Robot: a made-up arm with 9 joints. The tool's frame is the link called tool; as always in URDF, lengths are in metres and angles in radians. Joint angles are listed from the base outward.
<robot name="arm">
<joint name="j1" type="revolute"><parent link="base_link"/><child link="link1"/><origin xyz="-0.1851 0.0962 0.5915"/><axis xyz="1 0 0"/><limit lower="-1.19" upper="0.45"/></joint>
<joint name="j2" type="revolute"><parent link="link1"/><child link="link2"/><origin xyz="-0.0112 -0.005 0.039"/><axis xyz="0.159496 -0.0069 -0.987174"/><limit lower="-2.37" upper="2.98"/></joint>
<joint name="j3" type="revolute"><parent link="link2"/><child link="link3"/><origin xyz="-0.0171 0.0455 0.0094"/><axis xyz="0 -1 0"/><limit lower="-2.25" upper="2.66"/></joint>
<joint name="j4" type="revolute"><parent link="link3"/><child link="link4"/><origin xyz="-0.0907 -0.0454 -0.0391"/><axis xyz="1 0 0"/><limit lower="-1.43" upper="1.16"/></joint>
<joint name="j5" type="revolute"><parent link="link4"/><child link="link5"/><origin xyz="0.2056 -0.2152 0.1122"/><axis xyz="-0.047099 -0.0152 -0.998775"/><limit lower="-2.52" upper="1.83"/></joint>
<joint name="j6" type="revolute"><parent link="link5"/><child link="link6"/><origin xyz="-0.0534 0.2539 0.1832"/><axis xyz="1 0 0"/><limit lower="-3.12" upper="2.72"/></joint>
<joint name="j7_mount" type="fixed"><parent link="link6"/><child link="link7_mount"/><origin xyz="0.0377 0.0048 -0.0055"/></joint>
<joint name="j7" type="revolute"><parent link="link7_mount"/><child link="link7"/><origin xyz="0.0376 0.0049 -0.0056"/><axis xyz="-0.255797 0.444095 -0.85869"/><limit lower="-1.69" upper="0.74"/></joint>
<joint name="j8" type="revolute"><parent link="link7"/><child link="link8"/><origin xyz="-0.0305 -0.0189 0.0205"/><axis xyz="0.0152 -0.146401 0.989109"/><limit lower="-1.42" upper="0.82"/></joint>
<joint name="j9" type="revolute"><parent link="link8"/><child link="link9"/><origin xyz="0.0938 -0.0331 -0.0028"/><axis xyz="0 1 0"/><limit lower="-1.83" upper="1.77"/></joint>
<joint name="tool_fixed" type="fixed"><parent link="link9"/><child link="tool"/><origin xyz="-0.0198 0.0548 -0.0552" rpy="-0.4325 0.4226 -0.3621"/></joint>
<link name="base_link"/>
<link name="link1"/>
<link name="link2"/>
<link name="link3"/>
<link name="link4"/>
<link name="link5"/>
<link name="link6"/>
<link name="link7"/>
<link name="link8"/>
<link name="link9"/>
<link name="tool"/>
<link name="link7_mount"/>
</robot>
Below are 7 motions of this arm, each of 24 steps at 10 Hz.
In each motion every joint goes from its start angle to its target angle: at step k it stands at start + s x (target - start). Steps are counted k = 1, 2, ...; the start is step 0. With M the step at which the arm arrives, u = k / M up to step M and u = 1 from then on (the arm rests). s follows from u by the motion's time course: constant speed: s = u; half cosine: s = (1 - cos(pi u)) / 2; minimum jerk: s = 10 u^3 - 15 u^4 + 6 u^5.
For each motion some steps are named. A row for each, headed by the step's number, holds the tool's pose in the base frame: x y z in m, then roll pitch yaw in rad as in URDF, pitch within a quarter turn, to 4 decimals.
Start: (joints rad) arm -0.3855 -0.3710 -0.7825 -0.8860 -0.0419 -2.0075 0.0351 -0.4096 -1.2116
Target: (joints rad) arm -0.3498 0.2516 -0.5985 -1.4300 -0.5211 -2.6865 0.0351 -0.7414 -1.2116
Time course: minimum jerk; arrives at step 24
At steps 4, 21, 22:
4: -0.0593 0.4249 0.4437 -1.6771 1.1590 2.2470
21: -0.1205 0.4460 0.4283 -0.9764 0.8256 -2.9706
22: -0.1211 0.4459 0.4280 -0.9744 0.8179 -2.9662

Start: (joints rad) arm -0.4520 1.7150 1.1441 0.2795 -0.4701 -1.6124 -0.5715 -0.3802 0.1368
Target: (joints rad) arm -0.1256 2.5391 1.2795 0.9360 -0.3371 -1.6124 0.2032 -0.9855 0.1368
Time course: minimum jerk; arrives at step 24
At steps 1, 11, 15, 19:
1: -0.2811 0.3578 0.7323 0.1034 -1.3483 3.0562
11: -0.3038 0.3830 0.7410 0.5334 -0.7085 2.5687
15: -0.3020 0.4066 0.7319 0.6162 -0.2743 2.3577
19: -0.2891 0.4217 0.7223 0.6502 0.0068 2.1971

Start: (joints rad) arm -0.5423 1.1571 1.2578 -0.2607 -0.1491 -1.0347 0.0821 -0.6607 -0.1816
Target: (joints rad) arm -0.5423 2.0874 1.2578 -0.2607 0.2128 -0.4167 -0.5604 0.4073 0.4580
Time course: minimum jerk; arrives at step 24
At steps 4, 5, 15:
4: -0.2578 0.4020 0.7537 1.1241 -0.5666 2.5569
5: -0.2499 0.3994 0.7577 1.0822 -0.5976 2.5834
15: -0.1188 0.3207 0.8362 -0.1164 -0.7908 -2.8002

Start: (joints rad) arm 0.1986 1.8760 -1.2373 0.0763 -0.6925 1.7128 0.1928 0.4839 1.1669
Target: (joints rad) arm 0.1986 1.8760 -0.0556 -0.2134 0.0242 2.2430 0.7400 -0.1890 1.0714
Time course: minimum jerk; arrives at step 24
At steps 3, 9, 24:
3: -0.3298 -0.1638 0.6490 2.4564 -0.7397 -0.2063
9: -0.2812 -0.1702 0.6970 2.4137 -0.6625 -0.0272
24: -0.1899 -0.1608 0.8094 2.2705 -0.3825 0.1651

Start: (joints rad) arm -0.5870 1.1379 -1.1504 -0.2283 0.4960 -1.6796 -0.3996 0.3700 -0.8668
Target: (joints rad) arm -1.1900 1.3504 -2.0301 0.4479 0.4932 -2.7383 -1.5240 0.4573 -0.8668
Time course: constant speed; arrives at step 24
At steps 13, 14, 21, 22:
13: -0.2080 -0.1481 0.5530 1.3770 1.2110 1.6293
14: -0.2178 -0.1446 0.5533 1.3962 1.1442 1.6085
21: -0.2794 -0.1226 0.5573 1.5375 0.6881 1.4517
22: -0.2874 -0.1200 0.5577 1.5601 0.6248 1.4286

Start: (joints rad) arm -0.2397 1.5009 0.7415 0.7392 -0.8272 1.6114 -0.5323 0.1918 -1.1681
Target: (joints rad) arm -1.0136 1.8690 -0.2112 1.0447 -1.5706 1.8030 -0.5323 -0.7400 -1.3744
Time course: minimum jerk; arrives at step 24
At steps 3, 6, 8, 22, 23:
3: -0.4858 0.2793 0.7760 2.8621 -0.7339 -1.6346
6: -0.4842 0.2820 0.7604 2.7485 -0.7329 -1.5049
8: -0.4821 0.2859 0.7380 2.6161 -0.7232 -1.3564
22: -0.4406 0.3036 0.4624 1.7779 -0.5925 -0.5603
23: -0.4401 0.3035 0.4604 1.7732 -0.5920 -0.5570

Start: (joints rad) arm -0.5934 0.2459 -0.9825 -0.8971 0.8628 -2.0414 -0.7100 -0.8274 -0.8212
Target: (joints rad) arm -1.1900 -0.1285 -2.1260 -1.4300 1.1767 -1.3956 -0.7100 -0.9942 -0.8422
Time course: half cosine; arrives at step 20
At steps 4, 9, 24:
4: 0.2422 0.0722 0.4282 2.5937 0.5074 -0.3717
9: 0.1238 0.0021 0.2660 2.3512 0.7462 -0.4448
24: -0.2207 -0.1656 0.1962 1.7676 1.1030 -1.0613

